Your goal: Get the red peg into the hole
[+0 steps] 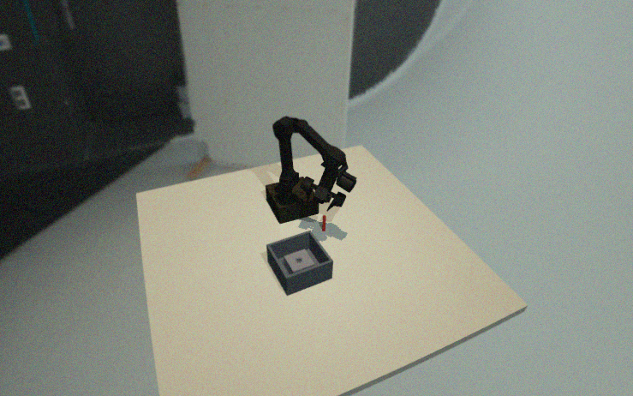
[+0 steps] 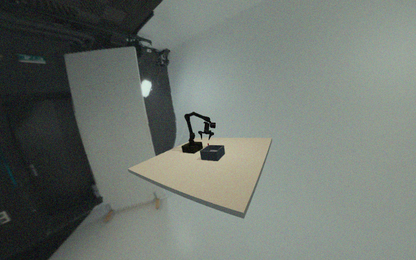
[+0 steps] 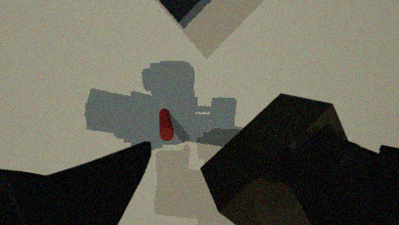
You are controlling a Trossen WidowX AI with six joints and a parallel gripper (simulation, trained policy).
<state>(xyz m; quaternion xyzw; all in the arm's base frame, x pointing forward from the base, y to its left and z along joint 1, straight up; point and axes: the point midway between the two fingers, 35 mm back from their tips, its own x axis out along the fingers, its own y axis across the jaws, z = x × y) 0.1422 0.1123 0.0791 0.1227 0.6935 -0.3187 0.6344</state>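
My gripper tip is now 10 mm short of the red peg, 30 mm to the right of it and 100 mm above it. The rest, counted from my gripper tip: grey box: 210 mm ahead, 140 mm to the right, 110 mm below; grey plate: 210 mm ahead, 140 mm to the right, 90 mm below.
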